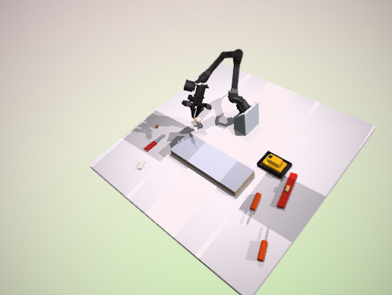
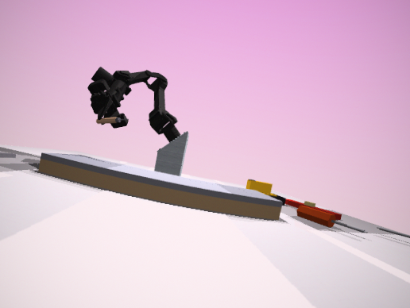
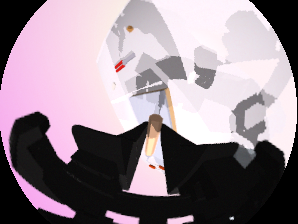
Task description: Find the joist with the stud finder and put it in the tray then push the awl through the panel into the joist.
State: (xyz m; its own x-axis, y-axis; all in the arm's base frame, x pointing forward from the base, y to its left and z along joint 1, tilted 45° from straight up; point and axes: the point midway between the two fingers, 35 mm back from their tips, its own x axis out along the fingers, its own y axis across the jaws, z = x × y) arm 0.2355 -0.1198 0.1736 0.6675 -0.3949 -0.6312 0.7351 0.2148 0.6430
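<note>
Now: gripper tip 5 cm to the right of the awl, 1 cm below it and 1 cm short of it. Round my gripper tip: stud finder 52 cm to the left, 14 cm behind, 10 cm below; then small tan block 26 cm to the right, 15 cm ahead, 14 cm below; then small white piece 41 cm ahead, 14 cm below, 6 cm to the right.
</note>
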